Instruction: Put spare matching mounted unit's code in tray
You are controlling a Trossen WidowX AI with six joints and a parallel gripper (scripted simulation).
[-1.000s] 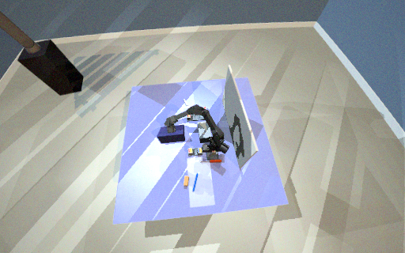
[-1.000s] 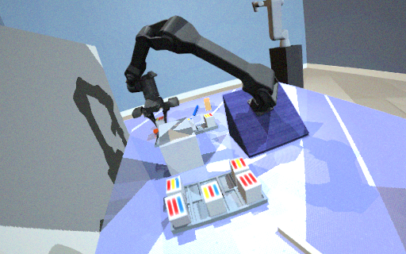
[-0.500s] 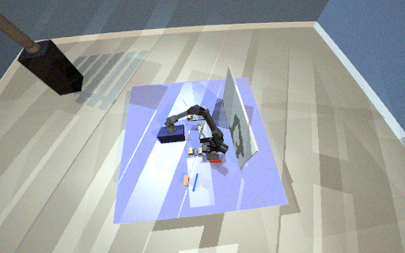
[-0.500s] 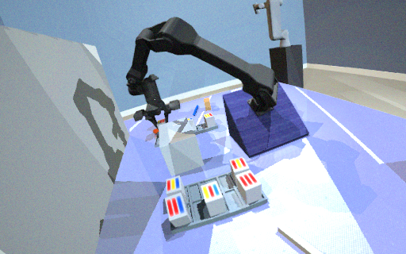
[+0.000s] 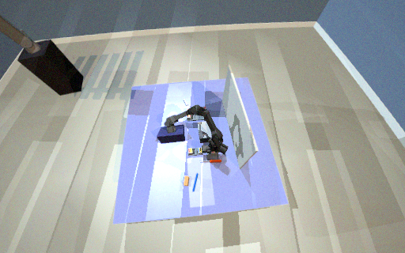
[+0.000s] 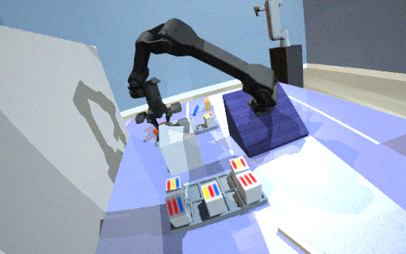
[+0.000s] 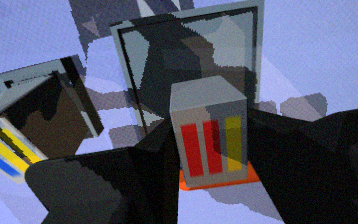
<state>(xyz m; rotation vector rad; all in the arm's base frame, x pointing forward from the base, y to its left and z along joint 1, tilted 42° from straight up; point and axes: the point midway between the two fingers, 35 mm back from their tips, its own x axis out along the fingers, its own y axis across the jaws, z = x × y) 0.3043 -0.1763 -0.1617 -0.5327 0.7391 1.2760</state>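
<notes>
My gripper tip is 2 cm below the grey spare block. From my gripper tip the other things lie so: blue pen: 20 cm behind, 20 cm to the right, 2 cm below; flat grey tray: 2 cm below; mounted unit: 2 cm behind, 20 cm to the left, 2 cm above.
</notes>
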